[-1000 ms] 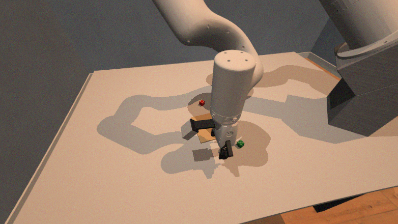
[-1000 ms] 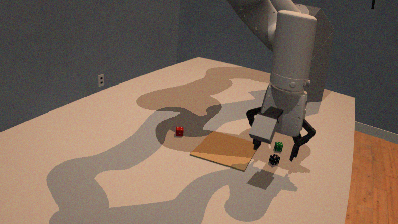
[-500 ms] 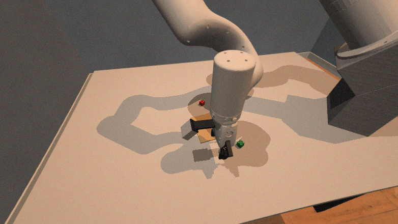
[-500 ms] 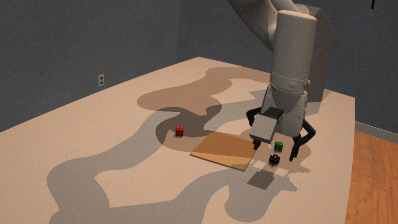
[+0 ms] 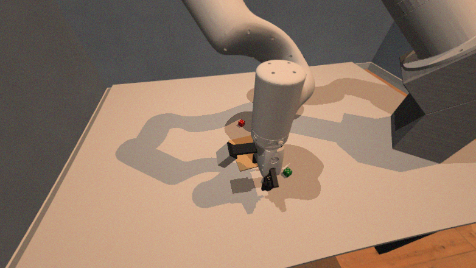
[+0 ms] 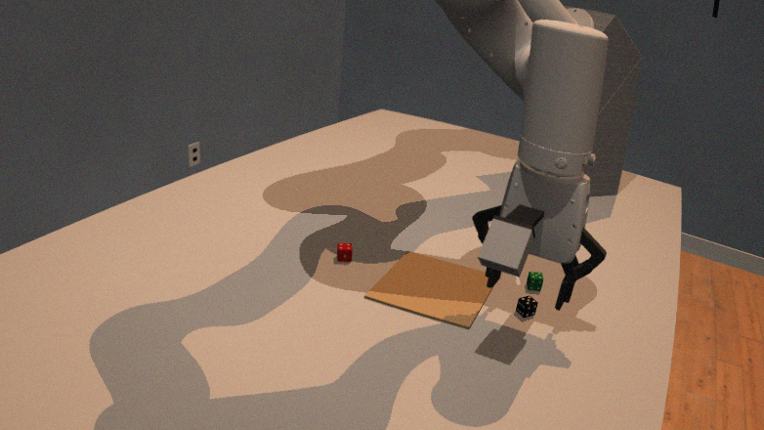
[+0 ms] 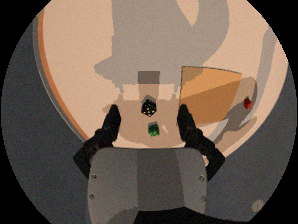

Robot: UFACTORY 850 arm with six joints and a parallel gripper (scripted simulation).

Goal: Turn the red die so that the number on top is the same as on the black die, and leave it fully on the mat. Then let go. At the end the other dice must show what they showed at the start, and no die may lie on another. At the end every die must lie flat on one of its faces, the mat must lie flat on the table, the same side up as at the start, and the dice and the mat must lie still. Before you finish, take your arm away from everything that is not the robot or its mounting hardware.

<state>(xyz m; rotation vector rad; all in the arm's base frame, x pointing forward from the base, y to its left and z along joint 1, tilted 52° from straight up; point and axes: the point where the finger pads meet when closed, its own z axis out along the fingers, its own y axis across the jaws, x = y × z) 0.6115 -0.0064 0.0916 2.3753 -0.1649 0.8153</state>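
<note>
My gripper is now 40 mm above the black die, 20 mm past it and 10 mm to the right of it. Round my hand: red die 250 mm to the right, 90 mm behind, 40 mm below; green die 90 mm behind, 40 mm below, 20 mm to the left; mat 110 mm to the right, 50 mm below, 50 mm behind.
</note>
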